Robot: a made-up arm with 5 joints.
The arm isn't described. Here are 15 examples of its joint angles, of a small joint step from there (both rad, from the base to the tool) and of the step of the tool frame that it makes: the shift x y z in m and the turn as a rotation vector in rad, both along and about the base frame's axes.
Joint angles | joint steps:
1: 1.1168 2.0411 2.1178 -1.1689 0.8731 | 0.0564 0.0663 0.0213 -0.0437 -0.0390
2: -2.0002 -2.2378 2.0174 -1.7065 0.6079 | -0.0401 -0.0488 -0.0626 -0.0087 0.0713
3: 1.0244 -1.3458 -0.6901 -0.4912 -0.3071 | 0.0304 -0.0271 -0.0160 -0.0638 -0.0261
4: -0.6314 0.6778 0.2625 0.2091 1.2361 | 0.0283 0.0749 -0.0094 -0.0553 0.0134
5: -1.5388 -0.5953 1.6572 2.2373 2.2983 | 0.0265 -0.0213 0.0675 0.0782 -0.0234
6: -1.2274 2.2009 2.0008 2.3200 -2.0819 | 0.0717 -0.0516 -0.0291 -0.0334 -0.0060
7: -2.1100 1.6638 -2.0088 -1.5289 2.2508 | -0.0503 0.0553 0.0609 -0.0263 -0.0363
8: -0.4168 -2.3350 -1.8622 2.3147 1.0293 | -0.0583 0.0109 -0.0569 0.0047 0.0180
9: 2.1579 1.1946 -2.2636 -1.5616 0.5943 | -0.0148 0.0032 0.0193 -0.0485 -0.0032
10: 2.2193 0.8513 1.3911 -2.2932 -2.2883 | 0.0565 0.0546 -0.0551 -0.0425 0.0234
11: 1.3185 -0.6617 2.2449 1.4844 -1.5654 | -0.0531 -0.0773 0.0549 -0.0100 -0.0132
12: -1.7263 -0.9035 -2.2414 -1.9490 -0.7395 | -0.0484 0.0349 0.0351 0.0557 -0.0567
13: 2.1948 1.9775 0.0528 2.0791 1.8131 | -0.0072 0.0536 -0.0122 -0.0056 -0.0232
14: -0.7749 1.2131 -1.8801 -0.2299 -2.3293 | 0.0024 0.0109 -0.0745 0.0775 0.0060
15: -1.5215 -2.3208 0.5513 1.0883 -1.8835 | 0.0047 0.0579 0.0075 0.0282 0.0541
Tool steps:
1: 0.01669 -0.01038 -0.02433 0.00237 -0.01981 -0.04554
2: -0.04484 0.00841 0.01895 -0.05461 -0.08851 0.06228
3: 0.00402 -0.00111 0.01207 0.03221 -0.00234 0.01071
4: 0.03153 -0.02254 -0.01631 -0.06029 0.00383 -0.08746
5: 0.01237 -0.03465 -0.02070 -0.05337 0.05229 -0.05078
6: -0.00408 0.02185 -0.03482 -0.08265 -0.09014 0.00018
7: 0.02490 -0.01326 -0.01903 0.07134 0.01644 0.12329
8: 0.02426 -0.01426 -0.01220 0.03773 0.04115 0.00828
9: 0.00901 0.00567 -0.00050 0.03509 -0.05174 -0.00456
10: 0.01053 -0.01502 0.00114 -0.00513 0.02458 0.04612
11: 0.04367 -0.00043 -0.00334 0.01638 0.07504 0.04362
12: -0.04025 0.00415 -0.01368 0.00673 -0.00654 -0.08254
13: 0.01803 0.02056 0.01769 -0.01201 -0.03687 0.05944
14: -0.03197 -0.01303 0.00689 0.00417 -0.10062 -0.00880
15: -0.02968 -0.00335 -0.01519 0.02380 0.09083 -0.05399
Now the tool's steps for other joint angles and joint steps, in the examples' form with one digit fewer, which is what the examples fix.
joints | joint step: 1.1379 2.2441 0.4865 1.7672 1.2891 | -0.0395 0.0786 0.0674 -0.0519 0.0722
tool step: -0.0403 0.0017 -0.0353 0.1005 0.0192 -0.1356
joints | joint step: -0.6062 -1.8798 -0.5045 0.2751 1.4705 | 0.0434 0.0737 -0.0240 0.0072 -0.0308
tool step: -0.0210 0.0124 0.0351 -0.0441 0.0525 -0.0185
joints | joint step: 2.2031 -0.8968 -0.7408 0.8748 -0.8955 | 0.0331 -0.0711 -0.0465 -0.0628 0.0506
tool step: -0.0005 0.0326 0.0138 -0.0102 0.0064 0.0029
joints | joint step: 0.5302 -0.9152 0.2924 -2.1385 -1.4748 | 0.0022 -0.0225 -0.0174 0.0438 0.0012
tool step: -0.0117 -0.0069 0.0005 -0.0249 0.0401 -0.0110
